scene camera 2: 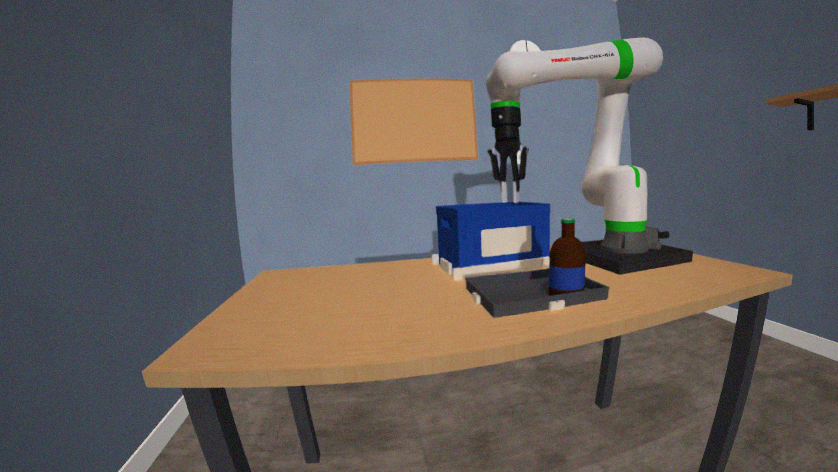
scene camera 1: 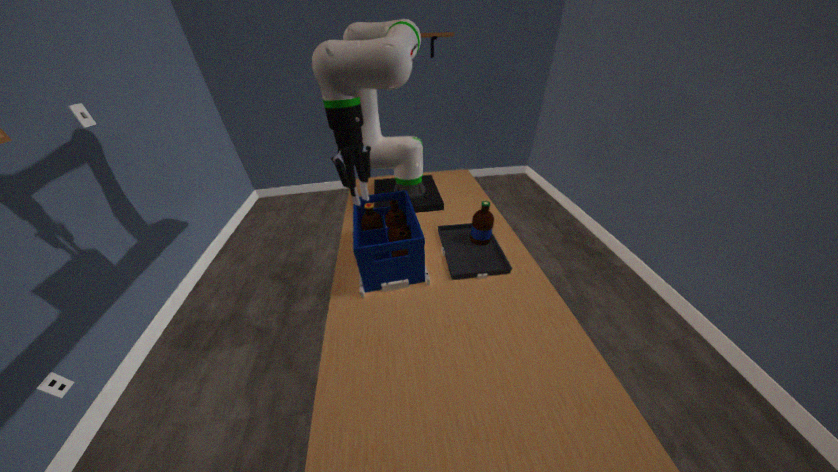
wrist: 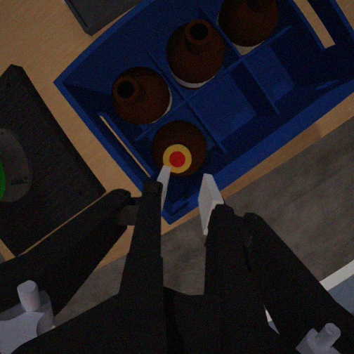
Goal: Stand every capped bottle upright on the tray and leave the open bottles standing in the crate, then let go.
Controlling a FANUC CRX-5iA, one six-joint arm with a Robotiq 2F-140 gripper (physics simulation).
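Where they show: gripper, between the fingertips: [scene camera 2: 510,202] [scene camera 1: 361,201]; arm's base, origin of its link: [scene camera 2: 624,248] [scene camera 1: 409,191].
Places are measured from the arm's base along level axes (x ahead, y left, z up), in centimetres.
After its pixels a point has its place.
Observation:
A brown bottle with a green cap and blue label [scene camera 1: 482,226] {x 37.0, y 25.3, z 5.7 cm} [scene camera 2: 567,255] {x 35.3, y 29.6, z 6.4 cm} stands upright on the dark tray [scene camera 1: 479,273] {x 51.7, y 22.0, z -1.5 cm} [scene camera 2: 527,305] {x 44.2, y 31.9, z -1.7 cm}. The blue crate [scene camera 1: 389,267] {x 54.5, y -4.9, z 5.6 cm} [scene camera 2: 457,240] {x 52.7, y 3.9, z 6.5 cm} [wrist: 80,101] holds a brown bottle with a yellow-and-red cap [scene camera 1: 370,219] {x 35.4, y -12.3, z 9.0 cm} [wrist: 186,135] in a corner compartment. Two uncapped brown bottles [wrist: 151,102] [wrist: 202,57] stand beside it, and another brown bottle [wrist: 247,25] is cut off by the wrist view's top edge. My gripper [scene camera 1: 361,200] {x 32.7, y -14.9, z 14.3 cm} [scene camera 2: 510,200] {x 32.7, y -14.9, z 14.3 cm} [wrist: 184,182] is partly open and empty, pointing down near the yellow-and-red cap, around the crate's rim height.
The wooden table [scene camera 1: 469,363] {x 78.0, y 14.4, z -3.2 cm} [scene camera 2: 351,328] {x 75.6, y 32.9, z -3.2 cm} carries the crate and tray side by side. The robot's black base plate [scene camera 1: 432,202] {x 10.9, y 10.2, z -0.1 cm} [scene camera 2: 650,257] {x 0.3, y 12.7, z -0.2 cm} [wrist: 55,140] lies behind them. Crate walls and dividers surround the bottles. White brackets hold the crate's foot and the tray's edges.

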